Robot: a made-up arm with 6 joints. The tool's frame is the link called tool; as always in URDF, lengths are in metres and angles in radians. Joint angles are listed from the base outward.
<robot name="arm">
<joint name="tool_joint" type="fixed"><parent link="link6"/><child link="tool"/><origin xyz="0 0 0" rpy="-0.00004 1.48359 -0.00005"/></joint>
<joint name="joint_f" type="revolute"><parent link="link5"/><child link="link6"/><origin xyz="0.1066 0 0.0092" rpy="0 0 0"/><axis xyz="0.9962 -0.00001 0.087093"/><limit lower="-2.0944" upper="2.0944"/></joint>
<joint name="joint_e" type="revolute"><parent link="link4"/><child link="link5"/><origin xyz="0 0 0" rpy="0 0 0"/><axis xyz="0.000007 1 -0.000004"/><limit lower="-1.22" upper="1.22"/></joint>
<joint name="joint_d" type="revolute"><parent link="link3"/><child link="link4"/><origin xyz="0.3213 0 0.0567" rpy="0 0 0"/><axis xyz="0.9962 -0.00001 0.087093"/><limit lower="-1.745" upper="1.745"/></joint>
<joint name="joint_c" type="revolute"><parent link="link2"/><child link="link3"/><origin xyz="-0.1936 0 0.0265" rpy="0 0 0"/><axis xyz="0.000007 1 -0.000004"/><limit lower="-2.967" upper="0"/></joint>
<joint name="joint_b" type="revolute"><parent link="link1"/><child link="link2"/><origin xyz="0 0 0" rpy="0 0 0"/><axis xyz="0.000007 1 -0.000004"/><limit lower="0" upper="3.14"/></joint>
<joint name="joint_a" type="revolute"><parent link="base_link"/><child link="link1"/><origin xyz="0 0 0.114" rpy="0 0 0"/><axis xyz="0 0 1"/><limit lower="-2.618" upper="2.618"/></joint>
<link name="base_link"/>
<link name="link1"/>
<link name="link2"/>
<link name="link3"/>
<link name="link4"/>
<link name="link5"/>
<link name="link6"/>
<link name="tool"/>
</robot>
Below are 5 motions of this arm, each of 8 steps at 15 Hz.
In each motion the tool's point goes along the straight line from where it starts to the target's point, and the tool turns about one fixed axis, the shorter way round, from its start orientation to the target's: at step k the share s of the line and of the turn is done. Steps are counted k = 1, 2, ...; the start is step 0. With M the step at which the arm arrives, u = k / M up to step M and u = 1 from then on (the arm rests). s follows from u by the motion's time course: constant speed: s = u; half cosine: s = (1 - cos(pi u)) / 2; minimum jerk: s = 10 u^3 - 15 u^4 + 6 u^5.
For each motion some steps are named. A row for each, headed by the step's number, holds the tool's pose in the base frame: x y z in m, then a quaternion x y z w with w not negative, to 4 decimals.
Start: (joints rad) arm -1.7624 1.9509 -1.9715 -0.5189 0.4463 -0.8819
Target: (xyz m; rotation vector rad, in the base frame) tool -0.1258 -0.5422 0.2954 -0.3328 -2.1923 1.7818
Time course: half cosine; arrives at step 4
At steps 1, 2, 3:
1: -0.1217 -0.5087 0.3144 -0.2076 -0.7669 0.6005 0.0899
2: -0.1234 -0.5226 0.3065 -0.1698 -0.7661 0.6093 0.1141
3: -0.1251 -0.5364 0.2987 -0.1316 -0.7637 0.6168 0.1381

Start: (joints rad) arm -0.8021 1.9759 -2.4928 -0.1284 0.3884 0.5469
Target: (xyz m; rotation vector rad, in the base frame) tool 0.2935 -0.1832 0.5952 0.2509 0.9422 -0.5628
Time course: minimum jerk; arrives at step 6
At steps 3, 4, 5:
3: 0.3035 -0.2574 0.5539 0.2504 0.4786 -0.2157 0.8135
4: 0.2977 -0.2144 0.5779 0.1746 0.4613 -0.2460 0.8344
5: 0.2942 -0.1885 0.5923 0.1284 0.4492 -0.2633 0.8440

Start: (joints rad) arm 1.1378 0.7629 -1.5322 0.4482 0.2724 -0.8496
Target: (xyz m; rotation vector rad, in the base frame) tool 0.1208 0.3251 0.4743 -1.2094 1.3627 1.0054
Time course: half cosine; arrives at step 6
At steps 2, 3, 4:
2: 0.0711 0.1920 0.5625 -0.4037 0.3686 0.3648 0.7537
3: 0.0876 0.2364 0.5331 -0.4419 0.4398 0.3870 0.6793
4: 0.1042 0.2807 0.5037 -0.4746 0.5055 0.4045 0.5963

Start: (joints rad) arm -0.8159 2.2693 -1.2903 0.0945 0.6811 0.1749
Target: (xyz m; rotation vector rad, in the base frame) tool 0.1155 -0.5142 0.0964 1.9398 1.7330 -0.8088
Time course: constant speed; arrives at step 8
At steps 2, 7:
2: 0.2230 -0.3279 -0.0484 0.5680 0.8191 -0.0536 0.0602
7: 0.1334 -0.4832 0.0723 0.6813 0.6618 -0.2529 0.1842

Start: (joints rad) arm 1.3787 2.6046 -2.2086 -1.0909 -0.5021 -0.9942
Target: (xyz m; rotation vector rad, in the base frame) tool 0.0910 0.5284 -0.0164 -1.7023 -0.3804 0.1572
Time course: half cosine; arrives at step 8
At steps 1, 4, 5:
1: 0.0697 0.5902 0.1078 -0.6871 -0.2401 -0.0578 0.6833
4: 0.0799 0.5605 0.0482 -0.7180 -0.2056 0.0031 0.6650
5: 0.0842 0.5482 0.0235 -0.7295 -0.1909 0.0283 0.6561

